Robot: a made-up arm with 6 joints. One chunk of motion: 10 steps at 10 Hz.
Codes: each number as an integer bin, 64 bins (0 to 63) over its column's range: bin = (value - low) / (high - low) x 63, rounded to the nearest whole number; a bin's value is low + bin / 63 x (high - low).
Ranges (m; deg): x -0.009..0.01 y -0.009..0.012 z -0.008..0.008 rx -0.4..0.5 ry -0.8..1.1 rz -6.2..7
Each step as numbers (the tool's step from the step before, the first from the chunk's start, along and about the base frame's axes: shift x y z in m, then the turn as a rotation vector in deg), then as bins.
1 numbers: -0.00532 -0.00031 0.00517 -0.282 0.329 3.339
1 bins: 12 26 52 8 37 46
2 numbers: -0.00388 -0.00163 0.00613 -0.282 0.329 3.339
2 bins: 17 22 56 8 37 46
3 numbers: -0.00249 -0.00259 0.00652 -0.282 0.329 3.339
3 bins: 22 19 57 8 37 46
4 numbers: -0.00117 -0.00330 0.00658 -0.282 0.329 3.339
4 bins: 26 17 57 8 37 46
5 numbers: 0.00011 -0.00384 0.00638 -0.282 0.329 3.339
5 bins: 30 15 57 8 37 46
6 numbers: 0.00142 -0.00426 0.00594 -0.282 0.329 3.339
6 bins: 35 14 55 8 37 46
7 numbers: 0.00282 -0.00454 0.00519 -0.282 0.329 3.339
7 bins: 39 13 52 8 37 46
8 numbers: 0.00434 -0.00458 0.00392 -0.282 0.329 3.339
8 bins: 44 13 47 8 37 46
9 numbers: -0.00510 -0.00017 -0.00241 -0.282 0.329 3.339
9 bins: 13 26 22 8 37 46
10 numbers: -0.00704 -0.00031 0.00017 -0.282 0.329 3.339
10 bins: 6 26 32 8 37 46
